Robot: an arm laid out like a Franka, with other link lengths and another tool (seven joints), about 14 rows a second.
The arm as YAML. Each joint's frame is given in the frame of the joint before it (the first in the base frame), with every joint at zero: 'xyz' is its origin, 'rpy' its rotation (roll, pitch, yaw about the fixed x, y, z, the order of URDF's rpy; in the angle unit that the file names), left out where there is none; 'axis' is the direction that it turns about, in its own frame. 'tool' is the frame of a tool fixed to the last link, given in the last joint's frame.
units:
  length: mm
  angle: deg
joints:
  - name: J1
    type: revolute
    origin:
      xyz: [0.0, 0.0, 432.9]
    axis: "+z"
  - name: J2
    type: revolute
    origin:
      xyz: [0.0, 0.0, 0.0]
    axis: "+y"
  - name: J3
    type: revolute
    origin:
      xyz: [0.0, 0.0, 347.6]
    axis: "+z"
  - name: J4
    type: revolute
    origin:
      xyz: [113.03, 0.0, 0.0]
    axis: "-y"
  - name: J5
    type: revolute
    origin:
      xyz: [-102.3, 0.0, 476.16]
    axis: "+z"
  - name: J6
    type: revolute
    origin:
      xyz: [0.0, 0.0, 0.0]
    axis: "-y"
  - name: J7
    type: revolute
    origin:
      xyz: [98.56, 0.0, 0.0]
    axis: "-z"
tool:
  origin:
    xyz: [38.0, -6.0, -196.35]
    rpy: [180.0, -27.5, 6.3]
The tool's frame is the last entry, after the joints.
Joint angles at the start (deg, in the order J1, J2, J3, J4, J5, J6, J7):
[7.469, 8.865, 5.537, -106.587, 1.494, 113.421, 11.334]
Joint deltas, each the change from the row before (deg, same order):
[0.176, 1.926, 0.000, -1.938, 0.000, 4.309, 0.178]
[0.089, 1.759, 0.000, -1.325, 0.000, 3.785, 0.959]
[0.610, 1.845, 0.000, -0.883, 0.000, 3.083, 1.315]
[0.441, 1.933, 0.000, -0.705, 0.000, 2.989, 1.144]
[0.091, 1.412, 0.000, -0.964, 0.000, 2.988, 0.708]
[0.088, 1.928, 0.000, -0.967, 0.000, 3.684, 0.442]
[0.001, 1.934, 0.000, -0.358, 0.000, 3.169, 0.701]
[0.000, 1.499, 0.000, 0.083, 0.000, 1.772, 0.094]
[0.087, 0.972, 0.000, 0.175, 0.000, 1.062, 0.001]
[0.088, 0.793, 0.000, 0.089, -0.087, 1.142, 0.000]
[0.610, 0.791, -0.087, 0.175, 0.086, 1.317, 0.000]
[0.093, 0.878, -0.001, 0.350, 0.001, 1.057, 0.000]
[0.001, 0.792, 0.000, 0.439, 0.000, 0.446, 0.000]
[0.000, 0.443, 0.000, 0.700, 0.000, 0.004, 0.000]
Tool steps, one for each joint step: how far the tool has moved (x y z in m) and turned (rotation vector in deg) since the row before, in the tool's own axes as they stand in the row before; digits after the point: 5 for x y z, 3 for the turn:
[-0.01235, -0.00112, 0.03442, 0.100, 0.433, 0.186]
[-0.00934, 0.00029, 0.02740, -0.275, 0.689, 0.951]
[-0.01067, -0.00652, 0.02499, -0.223, 0.318, 0.791]
[-0.01081, -0.00436, 0.02430, -0.210, 0.316, 0.801]
[-0.00981, 0.00016, 0.01940, -0.161, 0.592, 0.712]
[-0.01226, 0.00030, 0.02390, 0.009, 0.761, 0.537]
[-0.00857, 0.00120, 0.02038, -0.124, 0.848, 0.851]
[-0.00590, 0.00057, 0.01416, 0.067, 0.337, 0.236]
[-0.00324, -0.00095, 0.00856, 0.120, 0.246, 0.028]
[-0.00230, -0.00101, 0.00699, 0.125, 0.428, -0.058]
[-0.00201, -0.00714, 0.00625, 0.392, 0.641, -0.267]
[-0.00080, -0.00136, 0.00674, 0.164, 0.505, 0.039]
[-0.00122, -0.00001, 0.00592, 0.045, 0.084, 0.073]
[0.00368, -0.00073, 0.00182, 0.070, 0.251, 0.057]

